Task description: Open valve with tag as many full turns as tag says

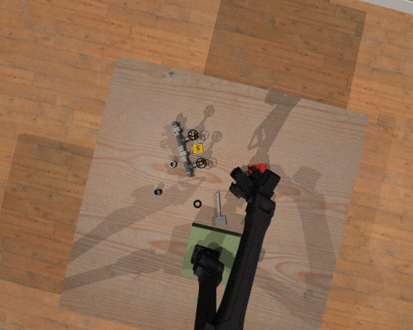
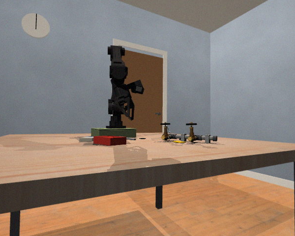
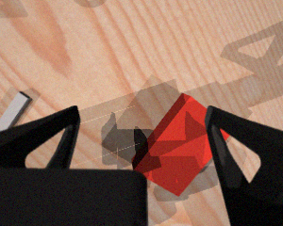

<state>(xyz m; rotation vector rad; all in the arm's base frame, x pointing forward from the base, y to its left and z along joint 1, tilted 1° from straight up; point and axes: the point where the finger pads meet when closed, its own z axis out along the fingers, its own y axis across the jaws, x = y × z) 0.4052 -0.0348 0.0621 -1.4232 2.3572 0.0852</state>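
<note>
Right now my hand is 60 mm short of the yellow tag, 220 mm to the right of it and 110 mm above it. The rest, counted from my hand: grey tool: 200 mm behind, 30 mm to the left, 110 mm below; red block: 20 mm ahead, 90 mm to the right, 100 mm below.
</note>
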